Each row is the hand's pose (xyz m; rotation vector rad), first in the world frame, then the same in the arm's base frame.
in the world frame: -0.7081 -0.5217 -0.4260 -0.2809 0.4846 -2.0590
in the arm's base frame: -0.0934 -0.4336 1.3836 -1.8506 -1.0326 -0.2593
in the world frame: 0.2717 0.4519 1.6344 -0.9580 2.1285 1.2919
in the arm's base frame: -1.8659 0.6017 -0.0090 1.2391 -1.0341 0.3064
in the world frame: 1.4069 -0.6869 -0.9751 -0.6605 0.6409 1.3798
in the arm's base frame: 0.6950 -0.9805 -0.5866 1.3015 -1.4434 -1.1932
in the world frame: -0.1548 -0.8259 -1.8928 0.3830 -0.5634 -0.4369
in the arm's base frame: 1.0578 -1.5070 1.1139 -1.1219 0.3879 1.3012
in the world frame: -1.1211 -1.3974 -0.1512 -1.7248 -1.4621 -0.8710
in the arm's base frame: 0.4014 0.3284 1.8166 -0.7920 -2.0728 2.1453
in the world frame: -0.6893 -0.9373 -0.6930 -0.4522 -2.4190 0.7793
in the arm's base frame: 0.3968 -0.4158 1.4453 1.0307 -0.2826 2.7212
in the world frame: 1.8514 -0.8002 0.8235 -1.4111 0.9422 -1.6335
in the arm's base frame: -0.1338 0.5109 -1.3176 2.6671 1.5594 0.2134
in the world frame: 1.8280 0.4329 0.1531 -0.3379 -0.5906 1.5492
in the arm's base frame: -0.7738 -0.7381 -1.2853 0.3827 -1.4755 -2.3190
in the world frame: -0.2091 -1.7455 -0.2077 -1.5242 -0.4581 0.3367
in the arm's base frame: 0.8677 0.3978 0.9599 1.4419 0.3126 -2.1541
